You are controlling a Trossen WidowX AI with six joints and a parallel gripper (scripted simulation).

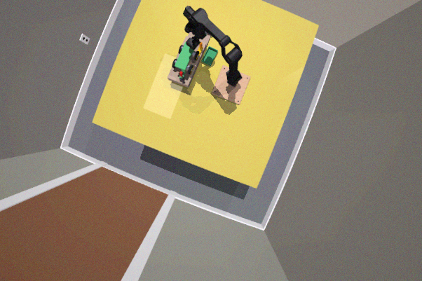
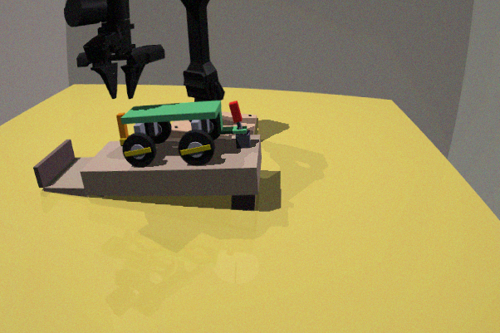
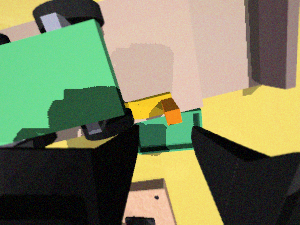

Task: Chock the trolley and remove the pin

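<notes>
Now: the red-headed stop pin 24 cm to the left of my gripper tip and 3 cm below it. From my gripper tip the other things lie so: green-decked trolley: 3 cm ahead, 13 cm to the left, 4 cm below; then yellow chock: 1 cm behind, 2 cm to the left, 8 cm below; then brown ramp: 4 cm ahead, 12 cm to the left, 11 cm below.
</notes>
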